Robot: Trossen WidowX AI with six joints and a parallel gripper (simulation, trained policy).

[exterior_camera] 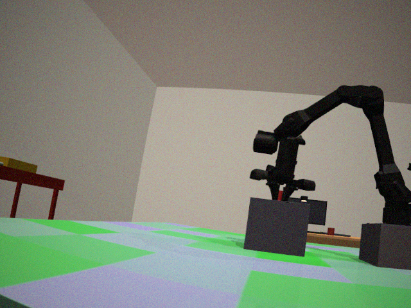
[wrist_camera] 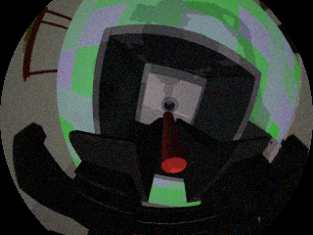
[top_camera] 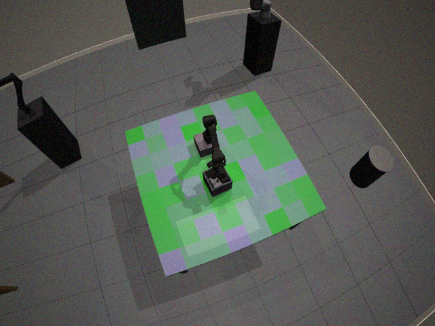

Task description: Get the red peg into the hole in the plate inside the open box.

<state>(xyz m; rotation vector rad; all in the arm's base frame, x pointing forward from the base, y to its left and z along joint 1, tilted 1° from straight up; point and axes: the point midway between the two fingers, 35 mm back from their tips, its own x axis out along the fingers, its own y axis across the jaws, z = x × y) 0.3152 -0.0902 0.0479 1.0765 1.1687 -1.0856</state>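
Right now the red peg is 1 cm above my gripper tip. From my gripper tip the other things lie so: light plate (7 cm below).
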